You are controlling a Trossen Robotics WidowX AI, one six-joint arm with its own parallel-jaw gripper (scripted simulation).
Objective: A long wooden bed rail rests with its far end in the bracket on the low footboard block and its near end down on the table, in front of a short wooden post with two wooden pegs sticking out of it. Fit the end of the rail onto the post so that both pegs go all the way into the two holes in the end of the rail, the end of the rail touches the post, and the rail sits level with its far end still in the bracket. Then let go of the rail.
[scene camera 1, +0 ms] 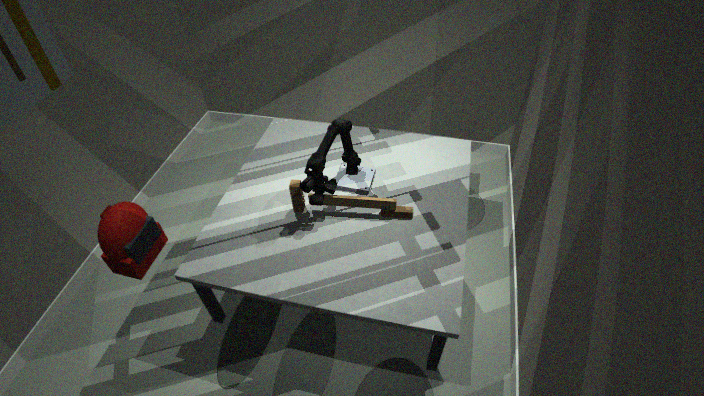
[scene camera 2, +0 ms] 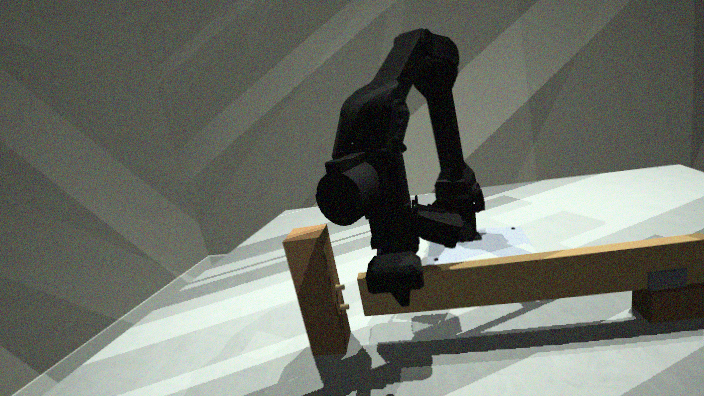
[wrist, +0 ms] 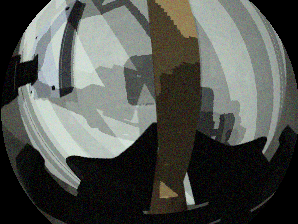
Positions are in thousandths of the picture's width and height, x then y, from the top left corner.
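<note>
My gripper (scene camera 2: 576,761), (wrist: 559,565) in sight. Wooden bed rail (scene camera 2: 879,676), (scene camera 1: 477,506). Short wooden post (scene camera 1: 423,499).
</note>
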